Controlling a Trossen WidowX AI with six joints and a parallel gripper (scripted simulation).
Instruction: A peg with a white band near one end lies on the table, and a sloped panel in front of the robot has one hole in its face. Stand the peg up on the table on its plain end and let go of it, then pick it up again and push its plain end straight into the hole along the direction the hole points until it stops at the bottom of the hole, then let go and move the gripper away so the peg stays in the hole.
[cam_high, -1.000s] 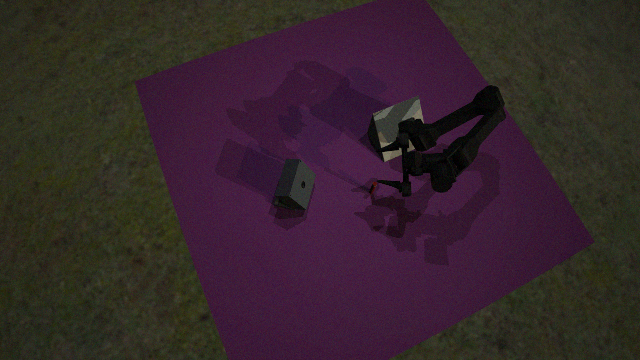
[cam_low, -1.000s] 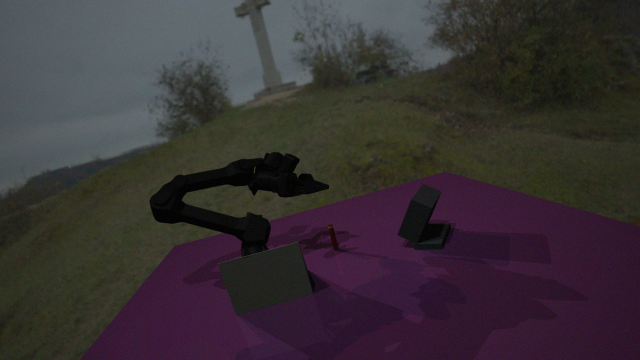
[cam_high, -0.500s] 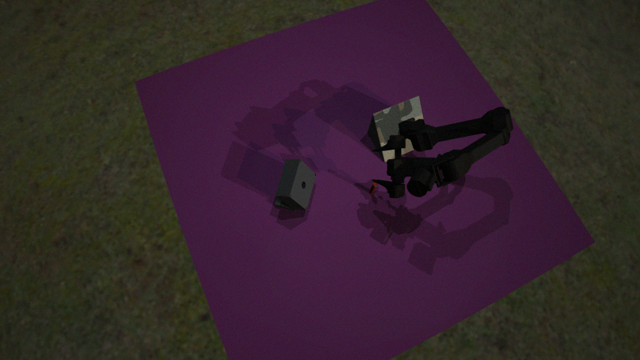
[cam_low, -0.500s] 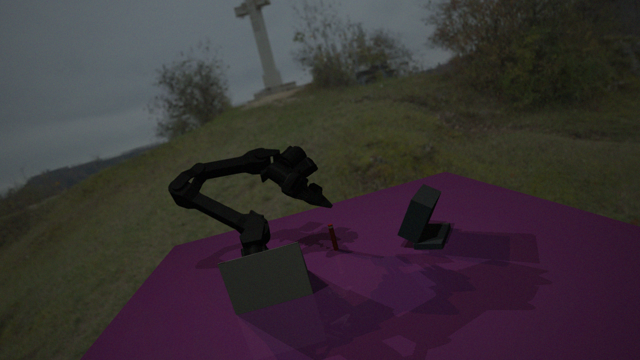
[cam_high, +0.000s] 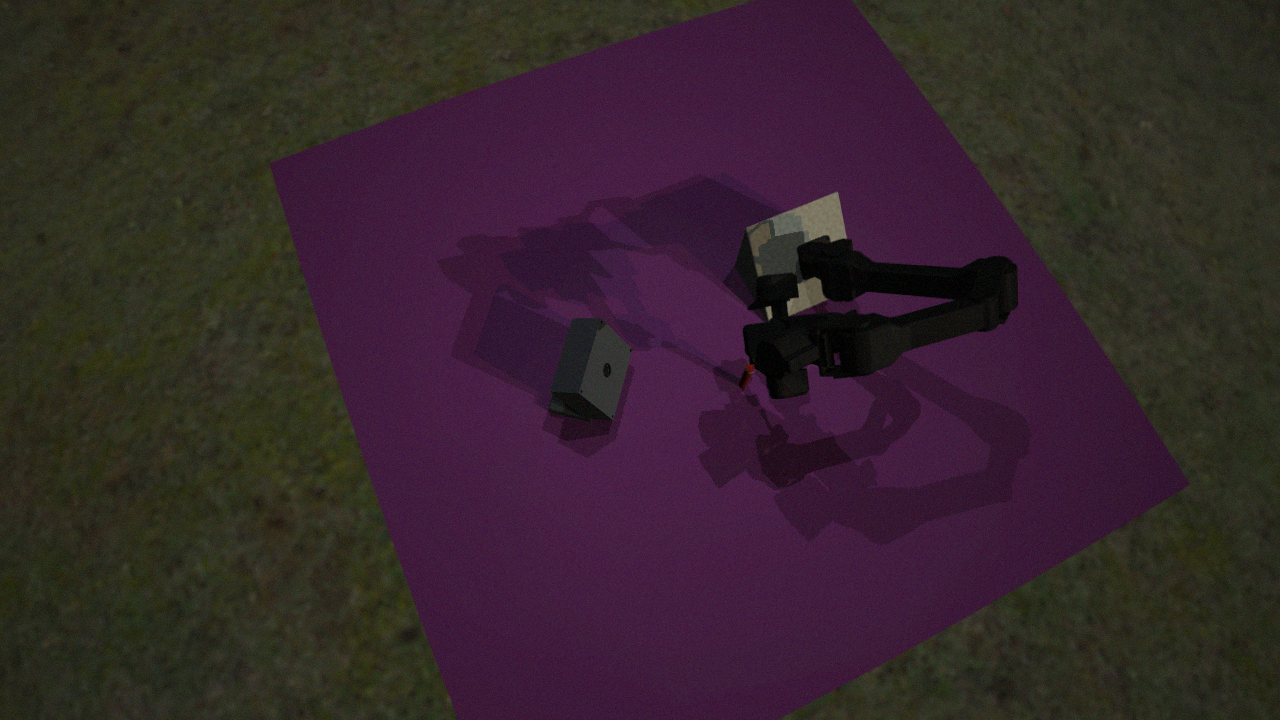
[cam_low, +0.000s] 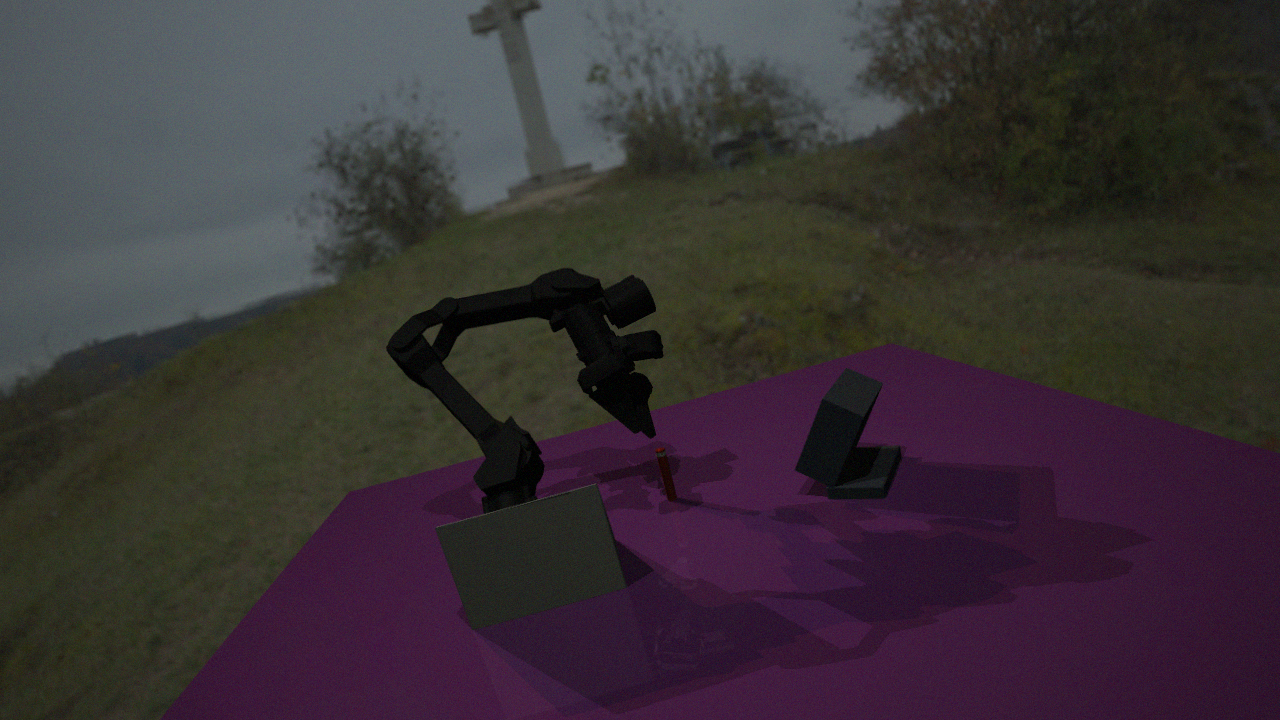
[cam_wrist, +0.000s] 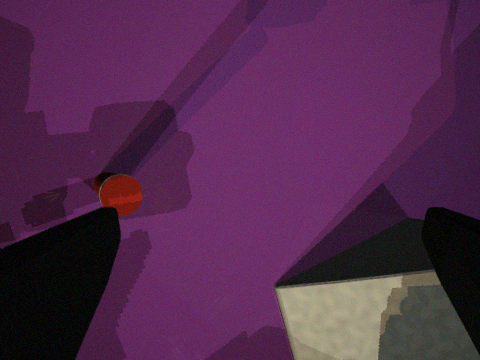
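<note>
Now: gripper tip 6 cm above the red peg, 3 cm to the right of it and 2 cm short of it. Also, from my gripper tip: grey sloped panel (25 cm ahead, 7 cm to the right, 4 cm below); then dark foot (27 cm ahead, 11 cm below, 8 cm to the right).
</note>
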